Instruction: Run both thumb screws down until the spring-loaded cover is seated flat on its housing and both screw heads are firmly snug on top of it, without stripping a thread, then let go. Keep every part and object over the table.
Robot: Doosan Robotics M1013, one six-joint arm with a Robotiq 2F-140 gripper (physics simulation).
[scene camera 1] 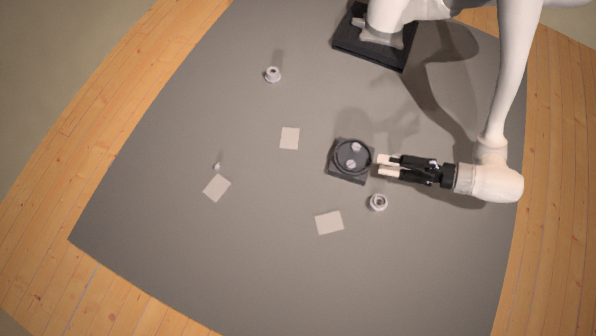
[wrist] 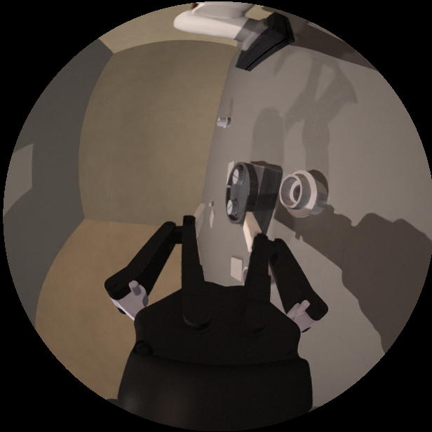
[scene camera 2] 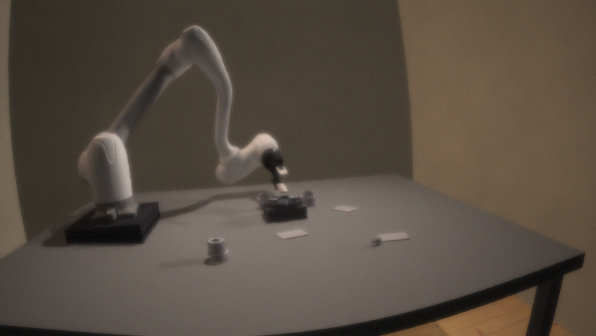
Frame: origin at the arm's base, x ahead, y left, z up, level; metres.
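Seen in the pictures: gripper, between the fingertips: (scene camera 1: 378, 164) (scene camera 2: 283, 183); arm's base, origin of its link: (scene camera 1: 382, 31) (scene camera 2: 116, 213).
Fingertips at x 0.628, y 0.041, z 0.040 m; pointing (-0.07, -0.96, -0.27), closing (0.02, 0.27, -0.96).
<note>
Offsets run from my fingertips to a thing's top centre.
The square dark housing @(0.028 m back, 0.076 m right, 0.039 m down) (scene camera 1: 336, 173) (scene camera 2: 286, 213) (wrist: 270, 192) stands on the table. Its round dark cover @(0.028 m back, 0.076 m right, 0.045 m down) (scene camera 1: 345, 154) (wrist: 241, 193) has a raised rim. Two pale slotted screw heads show on it: one screw @(0.060 m back, 0.073 m right, 0.033 m down) (scene camera 1: 356, 146) (wrist: 238, 176) nearer the robot base, the other screw @(0.004 m ahead, 0.079 m right, 0.033 m down) (scene camera 1: 351, 164) (wrist: 232, 207) farther from it. Any gap under the cover or heads is too small to tell. My gripper (scene camera 1: 379, 165) (scene camera 2: 283, 179) (wrist: 224, 216) is partly open and empty, tilted, its pale fingertips above and beside the housing's edge, apart from both screws.
A flanged ring @(0.096 m ahead, 0.031 m left, 0.046 m down) (scene camera 1: 378, 202) (scene camera 2: 308, 198) and another flanged ring (wrist: 313, 194) stand close to the housing. A flanged cylinder @(0.302 m back, 0.413 m right, 0.046 m down) (scene camera 1: 272, 74) (scene camera 2: 217, 248) (wrist: 224, 122) stands farther off. Pale cards @(0.071 m back, 0.291 m right, 0.092 m down) (scene camera 1: 289, 138) @(0.183 m ahead, 0.105 m right, 0.092 m down) (scene camera 1: 329, 222) @(0.157 m ahead, 0.475 m right, 0.092 m down) (scene camera 1: 216, 188) and a small pale part @(0.087 m ahead, 0.494 m right, 0.075 m down) (scene camera 1: 216, 166) (scene camera 2: 375, 242) lie on the table.
</note>
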